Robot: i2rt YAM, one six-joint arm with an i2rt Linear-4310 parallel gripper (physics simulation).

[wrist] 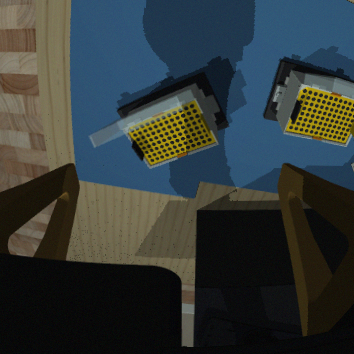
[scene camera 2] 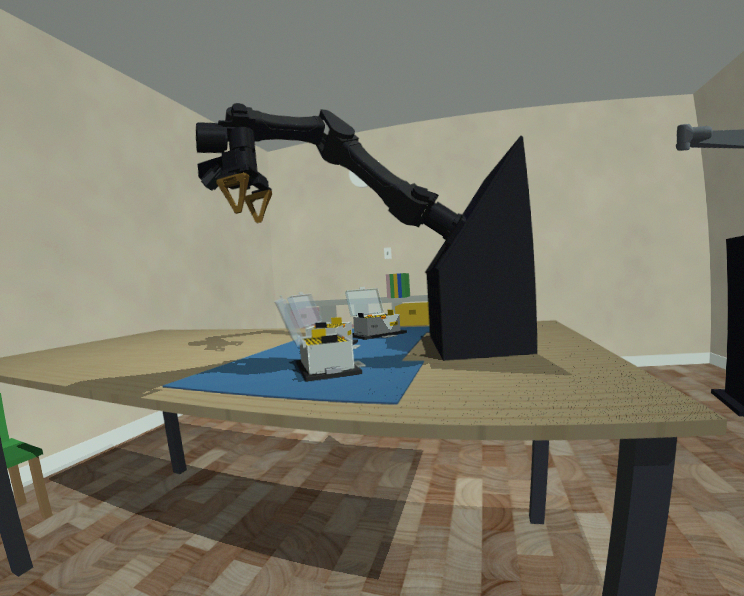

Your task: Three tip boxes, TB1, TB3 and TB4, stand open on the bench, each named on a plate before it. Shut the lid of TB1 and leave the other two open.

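Places are measured from the arm's base along level axes (x back, y right, z up), in metres.
Pixels of known places: gripper, fingertip midpoint: (wrist: 177, 174) (scene camera 2: 249, 218); arm's base, origin of the base link: (wrist: 254, 342) (scene camera 2: 457, 229).
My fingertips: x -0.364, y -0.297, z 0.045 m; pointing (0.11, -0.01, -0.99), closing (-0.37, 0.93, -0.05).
Ahead of a thing's pixels: the offset from my fingertips to its top centre. "*": to the spot under its first point. Level surfaces: height alone.
TB1 (scene camera 2: 327, 358) (wrist: 175, 134), the white tip box nearest the scene camera, stands on a black base with yellow tips rack inside. Its clear lid {dy -0.015, dx +0.112, dz -0.169 m} (scene camera 2: 287, 321) (wrist: 106, 134) is raised and leans back. A second box {* dy +0.207, dx +0.074, dz -0.264 m} (scene camera 2: 339, 327) stands behind it, partly hidden, with its lid {* dy +0.218, dx -0.047, dz -0.223 m} (scene camera 2: 304, 311) up. A grey third box {dy +0.449, dx +0.054, dz -0.257 m} (scene camera 2: 375, 325) stands farther back, its lid (scene camera 2: 363, 302) up. Another open box {dy +0.233, dx +0.023, dz -0.248 m} (wrist: 320, 116) shows at the right in the wrist view; I cannot tell its name. The name plates are not readable. My gripper (scene camera 2: 249, 216) (wrist: 177, 174) is open and empty, high above the bench.
The boxes stand on a blue mat {dz -0.323 m} (scene camera 2: 372, 392) (wrist: 107, 50) on the wooden bench {dz -0.326 m} (scene camera 2: 509, 397) (wrist: 110, 225). The tall black arm housing (scene camera 2: 487, 279) (wrist: 245, 240) stands to the right of the mat in the scene view. Books (scene camera 2: 398, 285) and a yellow box (scene camera 2: 412, 314) show behind the bench.
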